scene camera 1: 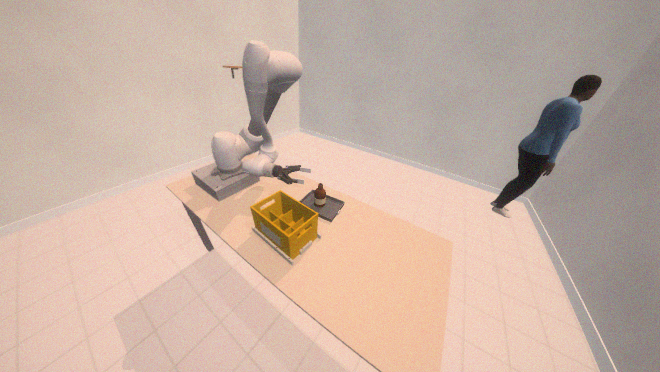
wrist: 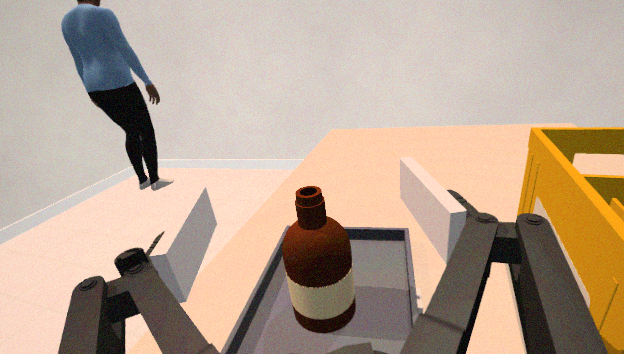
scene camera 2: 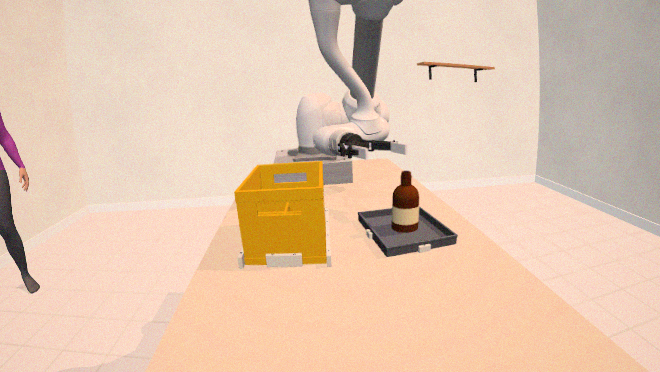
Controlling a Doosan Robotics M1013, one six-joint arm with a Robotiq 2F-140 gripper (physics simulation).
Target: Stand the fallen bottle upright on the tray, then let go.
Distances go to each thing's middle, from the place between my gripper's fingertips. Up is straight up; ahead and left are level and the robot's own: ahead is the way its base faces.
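Labels:
There's the brown bottle (scene camera 2: 405, 199), and it's 120 mm below my hand, 70 mm ahead of it and 50 mm to the left of it.

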